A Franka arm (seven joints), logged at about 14 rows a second.
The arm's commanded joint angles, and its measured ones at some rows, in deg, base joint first. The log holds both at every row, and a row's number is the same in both.
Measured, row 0:
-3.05, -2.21, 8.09, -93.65, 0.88, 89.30, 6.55
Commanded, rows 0 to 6:
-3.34, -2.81, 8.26, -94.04, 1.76, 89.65, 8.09
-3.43, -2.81, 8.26, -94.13, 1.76, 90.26, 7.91
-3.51, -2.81, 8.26, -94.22, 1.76, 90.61, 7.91
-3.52, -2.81, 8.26, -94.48, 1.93, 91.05, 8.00
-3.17, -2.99, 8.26, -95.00, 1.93, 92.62, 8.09
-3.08, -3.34, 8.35, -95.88, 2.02, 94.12, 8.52
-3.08, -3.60, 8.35, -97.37, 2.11, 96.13, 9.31
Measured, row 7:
-3.06, -2.22, 8.12, -94.14, 1.03, 92.51, 6.79
